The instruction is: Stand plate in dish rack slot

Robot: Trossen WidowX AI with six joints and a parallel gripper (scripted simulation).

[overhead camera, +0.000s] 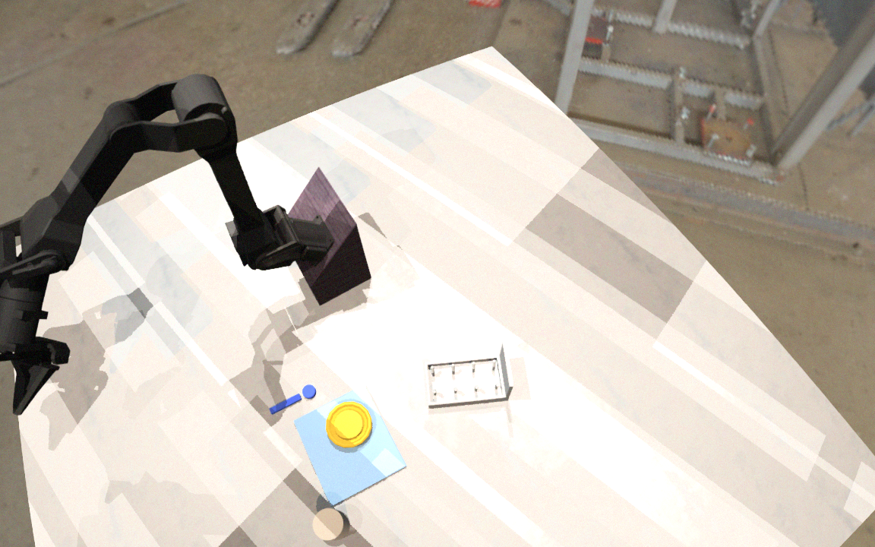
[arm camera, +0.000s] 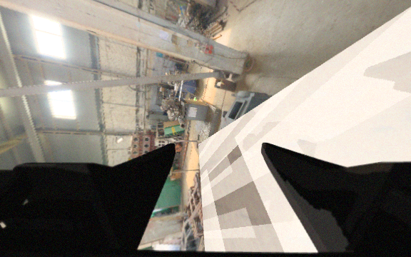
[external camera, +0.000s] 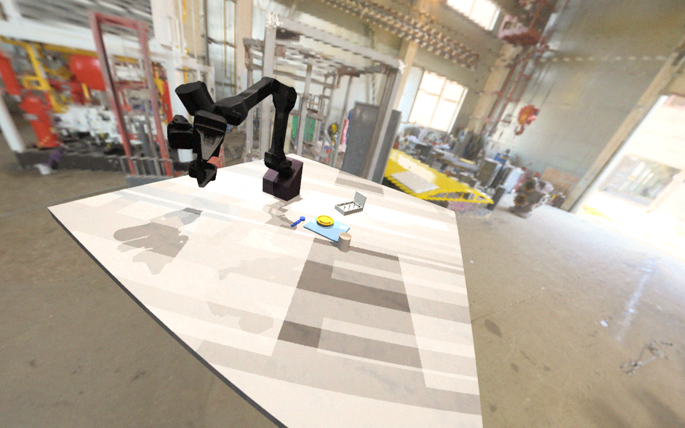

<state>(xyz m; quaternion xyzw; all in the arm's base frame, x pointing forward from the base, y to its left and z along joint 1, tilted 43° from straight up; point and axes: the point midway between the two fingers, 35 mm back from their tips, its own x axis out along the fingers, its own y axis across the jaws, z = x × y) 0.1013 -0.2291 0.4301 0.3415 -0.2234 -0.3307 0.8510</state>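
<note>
The yellow plate is 39 cm to the left of my gripper tip, 24 cm below it and 15 cm ahead of it. Also, from my gripper tip: blue spoon 33 cm to the left, 26 cm below, 6 cm ahead; then light blue mat 37 cm to the left, 26 cm below, 17 cm ahead; then white cup 30 cm to the left, 27 cm ahead, 24 cm below.
</note>
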